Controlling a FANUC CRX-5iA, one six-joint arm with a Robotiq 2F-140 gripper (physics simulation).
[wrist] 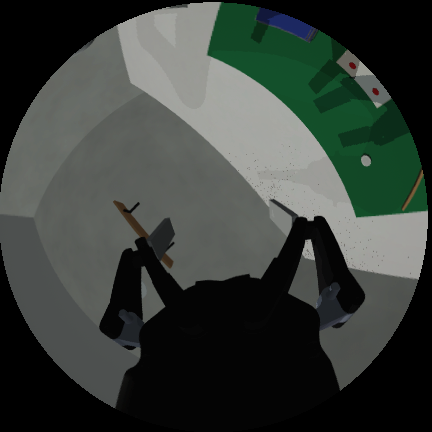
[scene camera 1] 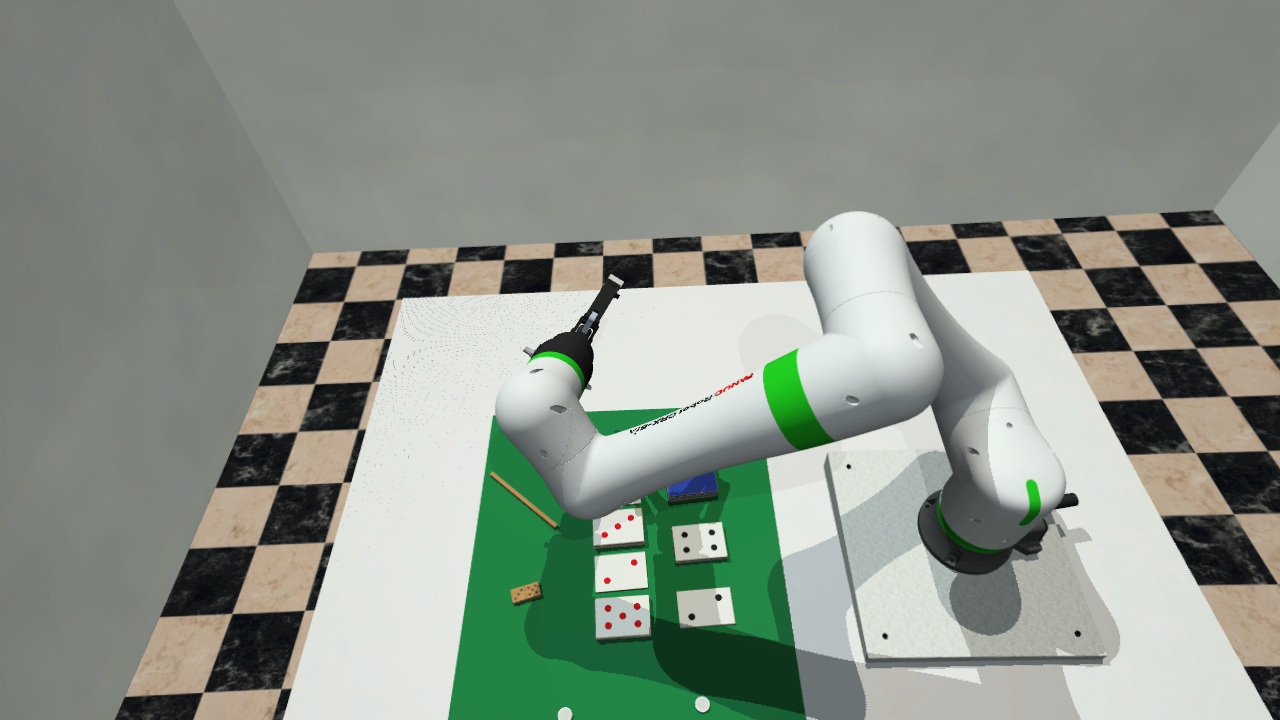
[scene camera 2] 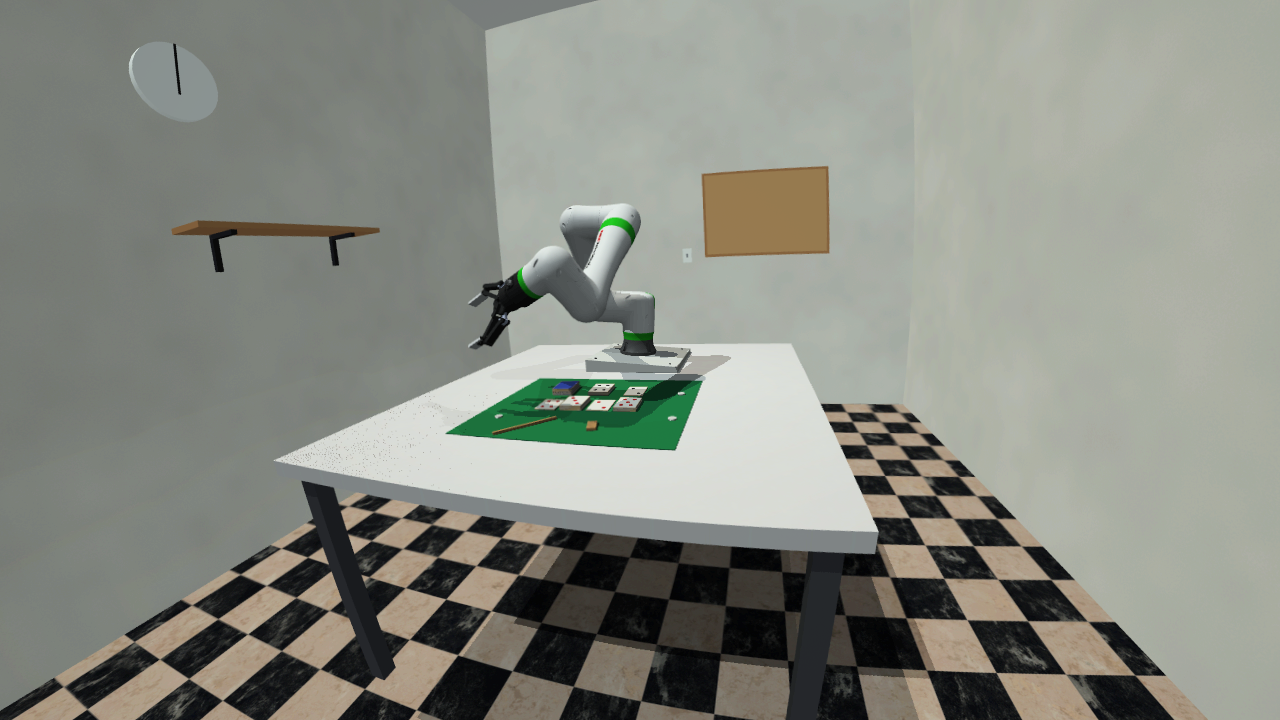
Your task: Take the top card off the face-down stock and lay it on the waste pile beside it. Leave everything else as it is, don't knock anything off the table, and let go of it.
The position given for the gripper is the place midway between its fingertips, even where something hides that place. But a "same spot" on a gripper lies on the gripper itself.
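The gripper is visible in the wrist view [219,217], and both scene camera 1 and scene camera 2 show the gripper as well. On the gripper, [scene camera 1: 591,319] and [scene camera 2: 504,283] are one and the same spot.
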